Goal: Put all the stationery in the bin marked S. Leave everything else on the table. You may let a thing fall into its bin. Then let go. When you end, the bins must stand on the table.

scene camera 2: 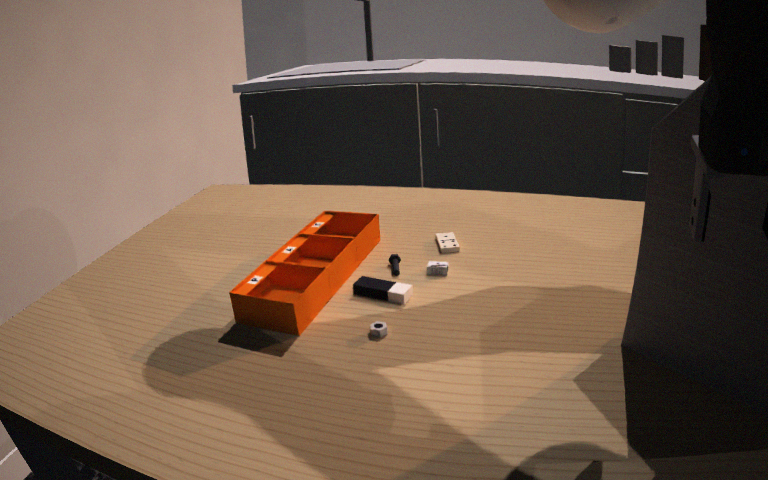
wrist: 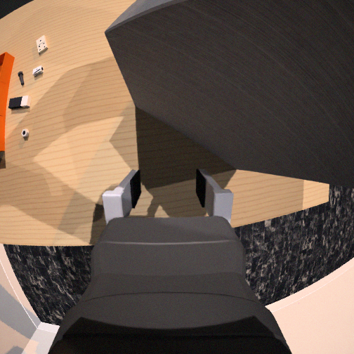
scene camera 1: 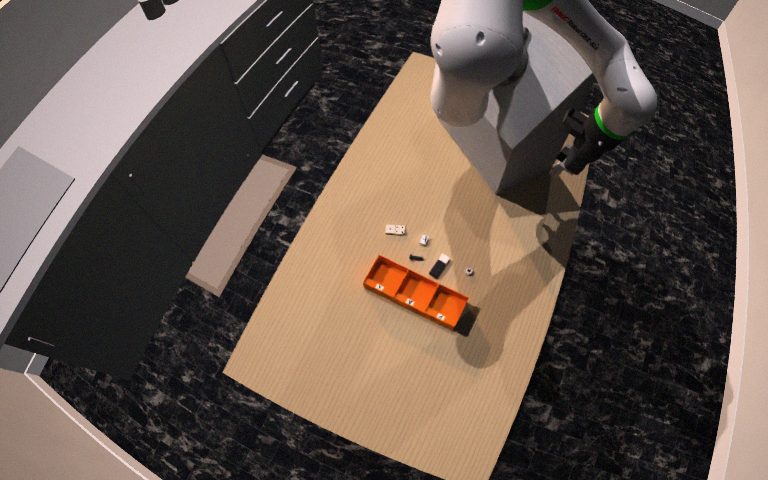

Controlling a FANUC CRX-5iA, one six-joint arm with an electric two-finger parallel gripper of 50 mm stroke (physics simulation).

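Places are measured from the arm's base along level axes (x ahead, y left, z up), in centimetres.
Pixels of known places: gripper, fingertip midpoint: (scene camera 2: 733,235) (scene camera 1: 556,166).
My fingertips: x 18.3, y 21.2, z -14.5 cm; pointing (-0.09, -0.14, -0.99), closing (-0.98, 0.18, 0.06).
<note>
Ahead of a thing's pixels: the offset from my fingertips to its top centre.
A black and white eraser {dz -16.7, dx +29.8, dy -22.3 cm} (scene camera 1: 439,266) (scene camera 2: 382,289) (wrist: 19,102) lies on the table beside the orange three-compartment bin block {dz -14.0, dx +39.2, dy -25.7 cm} (scene camera 2: 328,288) (wrist: 2,100). A small silvery piece like a sharpener {dz -16.8, dx +24.1, dy -28.4 cm} (scene camera 1: 423,240) (scene camera 2: 437,268) (wrist: 38,71) lies between the eraser and the domino. The bin block stands upright on the table; each compartment has a small white label whose letter I cannot read surely. The compartments look empty in scene camera 1. My gripper (scene camera 1: 557,161) (wrist: 167,180) is open and empty, beside the robot's pedestal, far from these things.
A white domino {dz -17.2, dx +23.7, dy -36.7 cm} (scene camera 1: 395,229) (scene camera 2: 447,242) (wrist: 41,44), a dark bolt {dz -16.6, dx +29.5, dy -28.8 cm} (scene camera 1: 416,257) (scene camera 2: 395,264) (wrist: 21,78) and a metal nut {dz -17.1, dx +28.6, dy -14.5 cm} (scene camera 1: 468,271) (scene camera 2: 378,330) (wrist: 25,133) lie near the eraser. The grey pedestal (scene camera 1: 529,152) (wrist: 225,85) rises close to the gripper. The table edge runs below the gripper.
</note>
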